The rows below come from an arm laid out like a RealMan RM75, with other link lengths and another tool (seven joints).
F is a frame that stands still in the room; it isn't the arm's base.
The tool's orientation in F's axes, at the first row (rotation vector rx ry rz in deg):
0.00, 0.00, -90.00
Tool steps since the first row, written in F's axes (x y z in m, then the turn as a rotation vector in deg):
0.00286, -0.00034, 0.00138, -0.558, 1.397, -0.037
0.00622, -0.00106, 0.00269, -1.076, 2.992, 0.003
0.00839, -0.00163, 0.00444, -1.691, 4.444, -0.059
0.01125, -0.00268, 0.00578, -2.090, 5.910, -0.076
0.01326, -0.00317, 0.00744, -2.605, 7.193, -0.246
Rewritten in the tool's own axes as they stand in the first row. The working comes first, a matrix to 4 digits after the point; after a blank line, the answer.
The tool's axes in the first row as the columns of a matrix, in F's axes (used below as rounded here):
0.0000, 1.0000, 0.0000
-1.0000, 0.0000, 0.0000
0.0000, 0.0000, 1.0000

0.00034, 0.00286, 0.00138, -1.397, -0.558, -0.037
0.00106, 0.00622, 0.00269, -2.992, -1.076, 0.003
0.00163, 0.00839, 0.00444, -4.444, -1.691, -0.059
0.00268, 0.01125, 0.00578, -5.910, -2.090, -0.076
0.00317, 0.01326, 0.00744, -7.193, -2.605, -0.246

